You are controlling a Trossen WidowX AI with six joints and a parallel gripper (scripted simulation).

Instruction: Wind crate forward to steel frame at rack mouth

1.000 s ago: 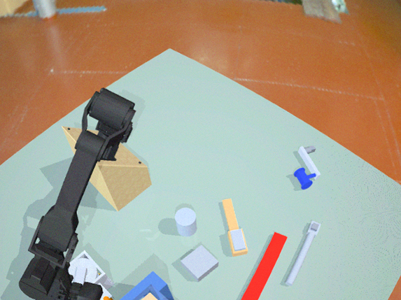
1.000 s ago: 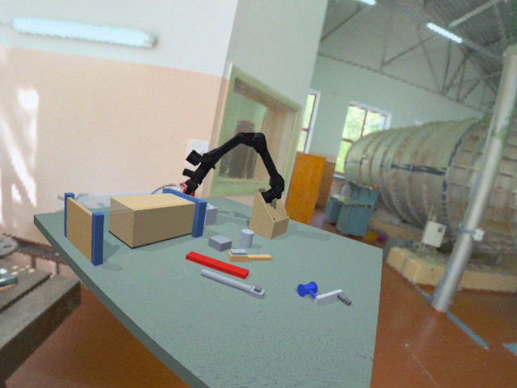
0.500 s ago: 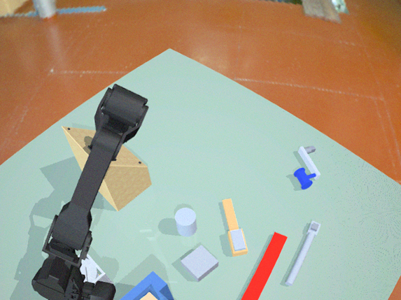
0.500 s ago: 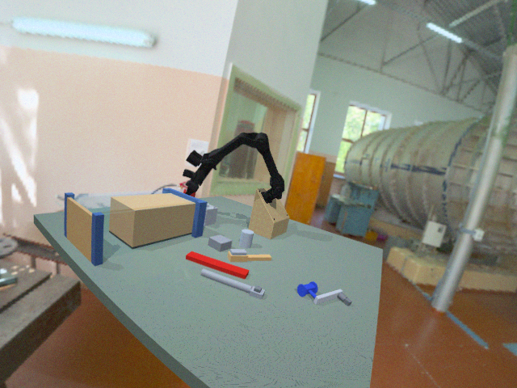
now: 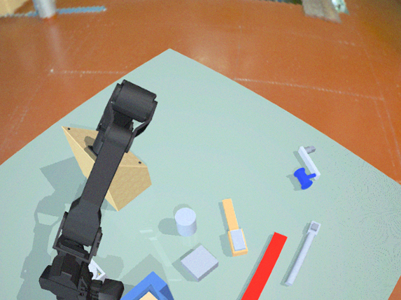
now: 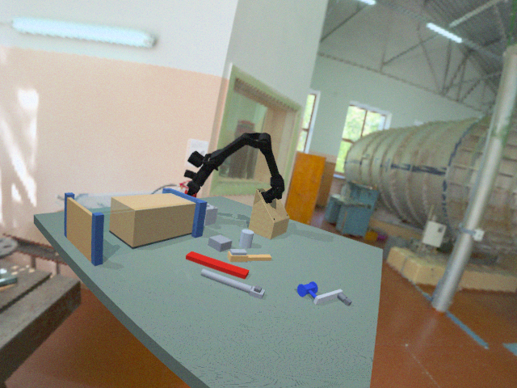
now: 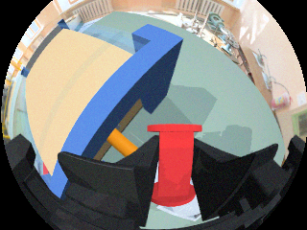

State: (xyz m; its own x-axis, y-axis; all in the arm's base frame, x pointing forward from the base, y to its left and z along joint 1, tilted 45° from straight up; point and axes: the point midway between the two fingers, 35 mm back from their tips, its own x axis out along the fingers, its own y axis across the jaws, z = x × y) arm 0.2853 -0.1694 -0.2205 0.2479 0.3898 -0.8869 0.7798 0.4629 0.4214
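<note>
Now: gripper tip 1 cm to the right of the red knob and 1 cm past it. Round my gripper tip: pale grey winch: 12 cm behind, 10 cm below, 4 cm to the left; winch handle: 5 cm behind, 3 cm to the left, 3 cm below; blue frame: 5 cm to the left, 5 cm ahead, 3 cm below.
</note>
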